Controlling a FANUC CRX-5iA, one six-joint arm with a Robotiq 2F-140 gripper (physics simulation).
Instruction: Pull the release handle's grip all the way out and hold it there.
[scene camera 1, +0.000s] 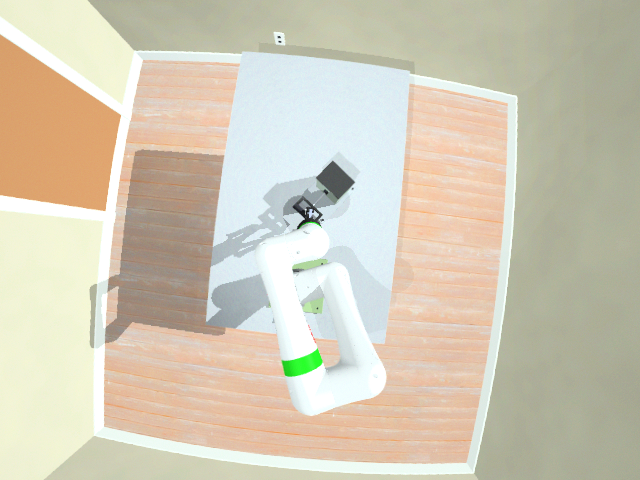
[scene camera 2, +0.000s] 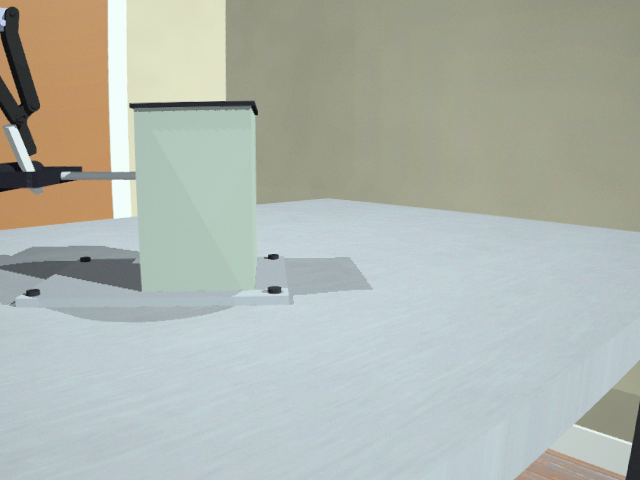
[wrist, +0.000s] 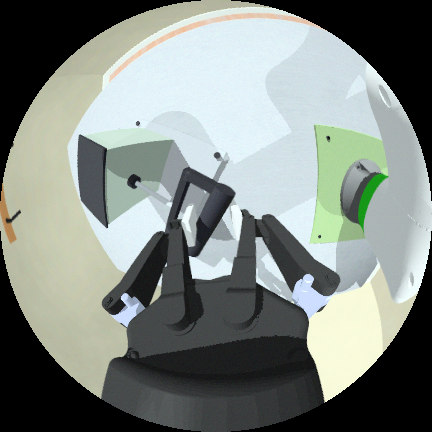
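The release handle is a dark rectangular loop (scene camera 1: 312, 205) (scene camera 2: 51, 176) (wrist: 184, 192) with a thick cylindrical grip (wrist: 216, 205). A thin grey rod (scene camera 2: 100, 175) (wrist: 152, 193) joins it to the pale green housing (scene camera 1: 334, 180) (scene camera 2: 196, 206) (wrist: 122, 192), which has a dark top. A long stretch of rod shows between the housing and the loop. My gripper (wrist: 211, 209) is shut on the grip, with one pale pad inside the loop and the other on the grip's outer side. In scene camera 2 part of a finger shows at the left edge; the arm partly hides the gripper in scene camera 1.
The housing stands on a flat bolted plate (scene camera 2: 155, 299) on the pale table (scene camera 1: 320, 103) (scene camera 2: 413, 335) (wrist: 225, 60). The green mounting plate (scene camera 1: 315, 264) (wrist: 326, 165) lies under the arm's base. The white arm (scene camera 1: 283, 304) (wrist: 407, 175) reaches over the table.
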